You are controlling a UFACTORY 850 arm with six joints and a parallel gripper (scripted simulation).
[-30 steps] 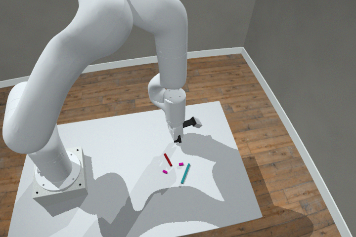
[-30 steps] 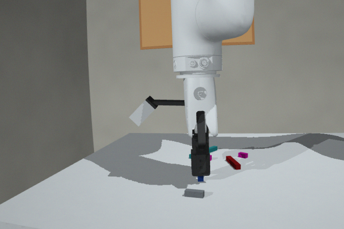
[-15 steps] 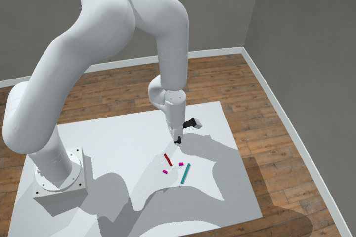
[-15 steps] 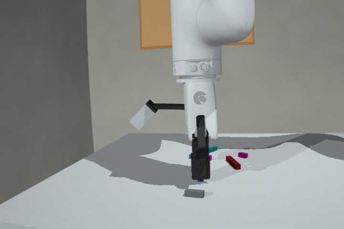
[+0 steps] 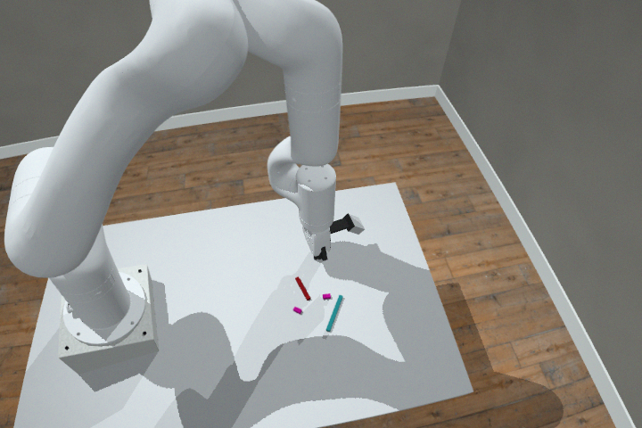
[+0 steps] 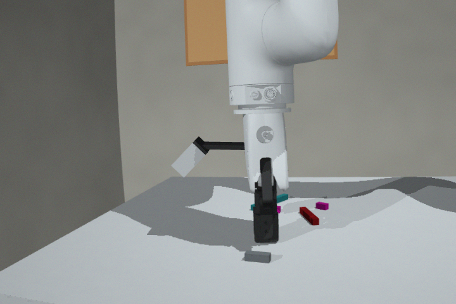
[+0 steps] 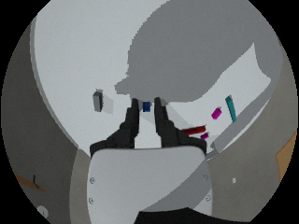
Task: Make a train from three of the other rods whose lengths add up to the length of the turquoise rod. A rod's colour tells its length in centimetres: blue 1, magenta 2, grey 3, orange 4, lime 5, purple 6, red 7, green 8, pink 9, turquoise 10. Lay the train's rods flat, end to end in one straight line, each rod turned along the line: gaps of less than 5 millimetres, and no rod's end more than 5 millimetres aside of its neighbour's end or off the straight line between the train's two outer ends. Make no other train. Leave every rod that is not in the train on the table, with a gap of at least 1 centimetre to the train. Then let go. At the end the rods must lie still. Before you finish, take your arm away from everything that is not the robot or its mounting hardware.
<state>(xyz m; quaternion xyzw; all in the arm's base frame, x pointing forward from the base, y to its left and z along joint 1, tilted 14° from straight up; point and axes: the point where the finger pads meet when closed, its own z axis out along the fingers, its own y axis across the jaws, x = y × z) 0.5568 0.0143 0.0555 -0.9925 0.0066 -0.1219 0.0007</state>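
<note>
Right now the blue rod is 20 mm below my hand. From my hand the other things lie so: turquoise rod 180 mm to the right, 20 mm below, 20 mm behind; grey rod 70 mm to the left, 20 mm below, 10 mm ahead; red rod 90 mm to the right, 80 mm behind, 20 mm below.
</note>
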